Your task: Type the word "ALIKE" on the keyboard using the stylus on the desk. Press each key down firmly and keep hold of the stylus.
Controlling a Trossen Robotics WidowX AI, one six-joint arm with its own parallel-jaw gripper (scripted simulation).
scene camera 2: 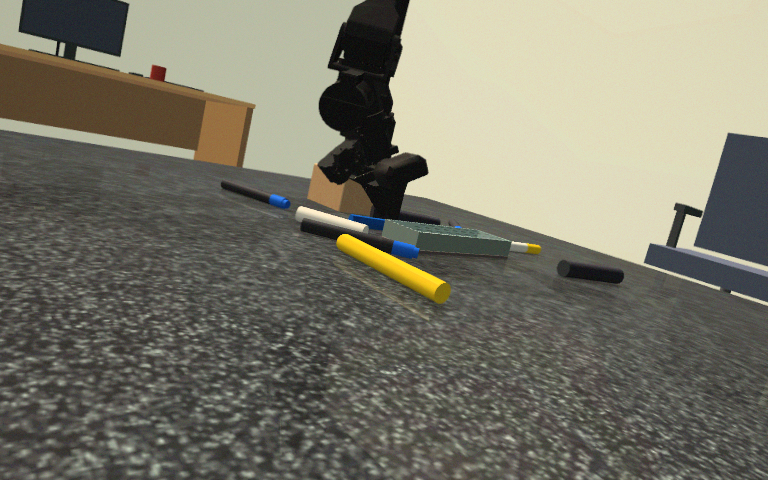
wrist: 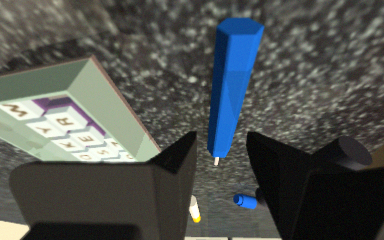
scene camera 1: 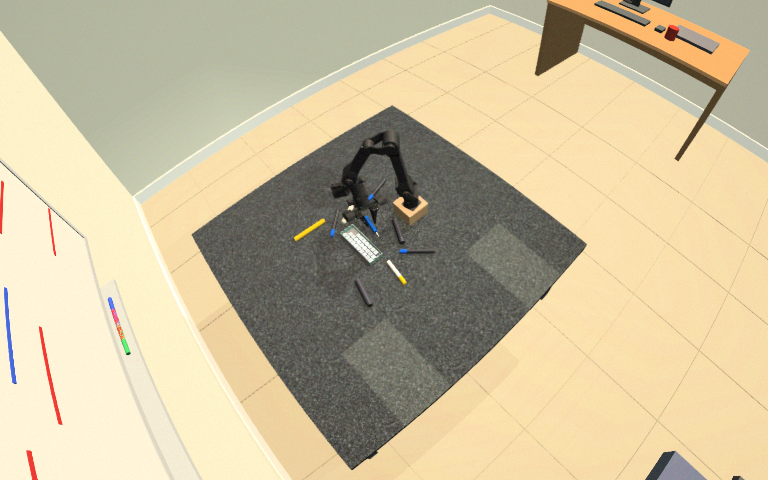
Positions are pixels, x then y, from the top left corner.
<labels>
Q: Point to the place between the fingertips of my gripper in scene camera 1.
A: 371, 225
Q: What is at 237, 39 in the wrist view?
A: A blue stylus.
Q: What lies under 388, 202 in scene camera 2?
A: My gripper.
</labels>
